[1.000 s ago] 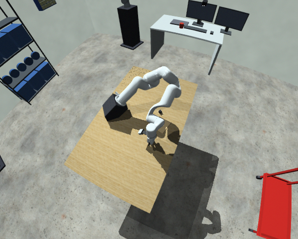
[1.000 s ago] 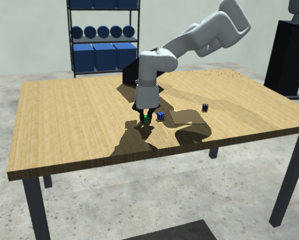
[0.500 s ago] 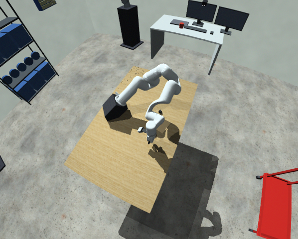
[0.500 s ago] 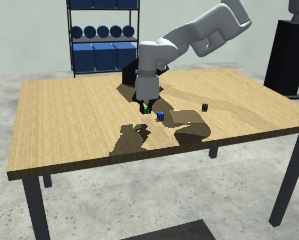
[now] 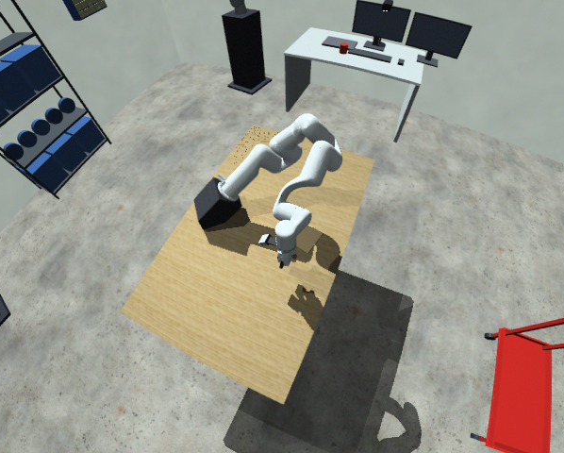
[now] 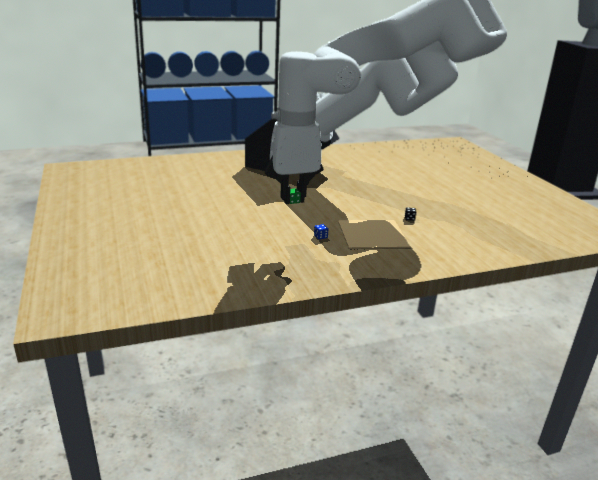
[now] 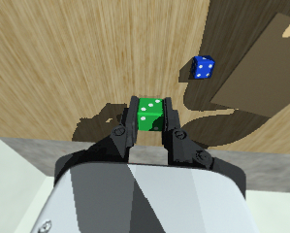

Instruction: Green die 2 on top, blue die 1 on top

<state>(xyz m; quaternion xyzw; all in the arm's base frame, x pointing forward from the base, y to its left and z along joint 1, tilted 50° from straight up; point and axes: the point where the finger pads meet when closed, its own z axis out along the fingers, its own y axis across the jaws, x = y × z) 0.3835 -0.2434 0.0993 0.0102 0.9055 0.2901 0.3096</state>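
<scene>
Right now my hand is 3 cm past the tan mat, 20 cm to the right of it and 12 cm above it. Round my hand: black die: 11 cm behind, 31 cm to the left, 11 cm below; blue die: 2 cm behind, 7 cm to the left, 11 cm below; green die: 1 cm below.
</scene>
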